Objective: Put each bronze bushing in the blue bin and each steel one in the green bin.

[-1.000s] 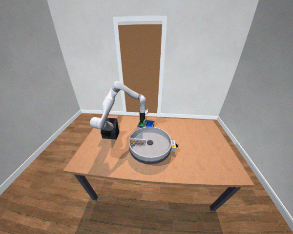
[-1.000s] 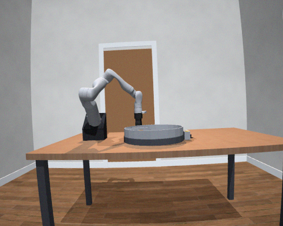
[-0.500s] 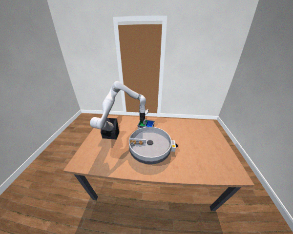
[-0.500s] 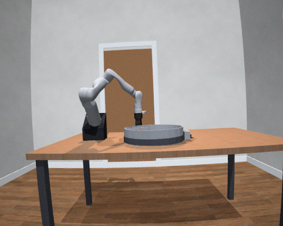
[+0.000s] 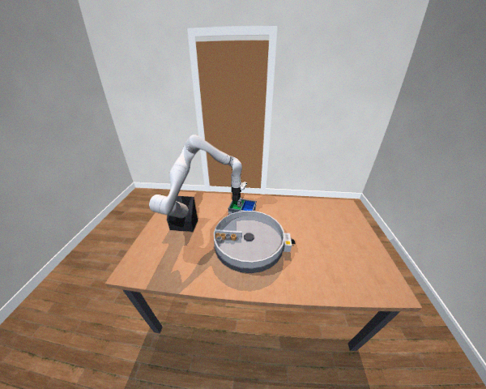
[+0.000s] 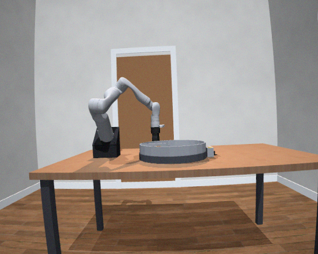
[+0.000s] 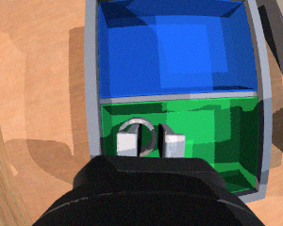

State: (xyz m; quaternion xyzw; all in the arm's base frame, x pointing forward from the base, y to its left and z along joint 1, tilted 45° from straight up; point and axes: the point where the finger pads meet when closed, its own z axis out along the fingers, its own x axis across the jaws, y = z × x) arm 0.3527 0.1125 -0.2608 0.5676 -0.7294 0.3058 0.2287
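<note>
My hand is 3 cm to the left of the blue bin and 3 cm short of it. Round my hand: grey turntable 37 cm to the right, 10 cm ahead, 2 cm above.
</note>
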